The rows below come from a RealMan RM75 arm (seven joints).
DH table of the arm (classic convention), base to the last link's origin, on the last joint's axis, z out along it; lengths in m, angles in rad. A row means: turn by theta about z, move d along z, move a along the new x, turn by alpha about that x. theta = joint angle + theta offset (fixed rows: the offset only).
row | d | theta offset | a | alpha
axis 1 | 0.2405 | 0 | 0 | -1.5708
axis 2 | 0 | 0 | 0 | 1.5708
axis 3 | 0.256 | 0 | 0 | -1.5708
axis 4 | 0 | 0 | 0 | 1.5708
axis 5 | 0.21 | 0 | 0 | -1.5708
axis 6 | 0 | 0 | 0 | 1.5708
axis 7 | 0.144 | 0 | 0 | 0
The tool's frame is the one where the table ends.
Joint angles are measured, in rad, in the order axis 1, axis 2, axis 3, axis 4, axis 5, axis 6, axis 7. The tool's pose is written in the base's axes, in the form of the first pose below.
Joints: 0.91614, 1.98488, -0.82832, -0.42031, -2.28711, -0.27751, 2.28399
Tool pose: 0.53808, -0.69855, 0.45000, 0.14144, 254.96, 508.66, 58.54
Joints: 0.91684, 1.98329, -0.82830, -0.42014, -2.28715, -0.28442, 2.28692
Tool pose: 0.53560, -0.69950, 0.45133, 0.14190, 254.59, 508.72, 58.48
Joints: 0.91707, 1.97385, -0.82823, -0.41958, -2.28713, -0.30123, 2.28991
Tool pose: 0.53222, -0.70144, 0.45250, 0.14130, 255.08, 509.25, 61.41
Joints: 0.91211, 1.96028, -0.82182, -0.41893, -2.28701, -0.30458, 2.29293
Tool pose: 0.53682, -0.69631, 0.45484, 0.14179, 259.52, 509.61, 69.04
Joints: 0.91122, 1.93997, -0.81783, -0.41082, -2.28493, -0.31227, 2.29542
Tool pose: 0.54003, -0.69264, 0.45693, 0.14082, 263.63, 510.68, 77.84
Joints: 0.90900, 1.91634, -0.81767, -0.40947, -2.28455, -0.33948, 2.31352
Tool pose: 0.53716, -0.69062, 0.46281, 0.14255, 266.44, 511.61, 87.29
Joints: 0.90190, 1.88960, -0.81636, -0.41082, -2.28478, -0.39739, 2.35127
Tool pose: 0.52263, -0.68933, 0.47976, 0.14669, 270.44, 510.18, 95.32
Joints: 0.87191, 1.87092, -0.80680, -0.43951, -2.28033, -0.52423, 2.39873
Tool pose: 0.48324, -0.69355, 0.51194, 0.15293, 277.21, 500.78, 97.68
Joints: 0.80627, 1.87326, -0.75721, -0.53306, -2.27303, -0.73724, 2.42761
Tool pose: 0.42019, -0.70359, 0.54797, 0.16772, 284.08, 480.00, 99.36
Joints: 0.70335, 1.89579, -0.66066, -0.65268, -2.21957, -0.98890, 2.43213
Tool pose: 0.34442, -0.70064, 0.58861, 0.20980, 295.57, 444.71, 103.76
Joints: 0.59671, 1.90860, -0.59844, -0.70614, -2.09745, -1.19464, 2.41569
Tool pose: 0.27080, -0.68911, 0.61736, 0.26583, 307.61, 405.91, 106.40
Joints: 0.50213, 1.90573, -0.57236, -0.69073, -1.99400, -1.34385, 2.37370
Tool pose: 0.21375, -0.68039, 0.63263, 0.30193, 323.24, 368.15, 104.78
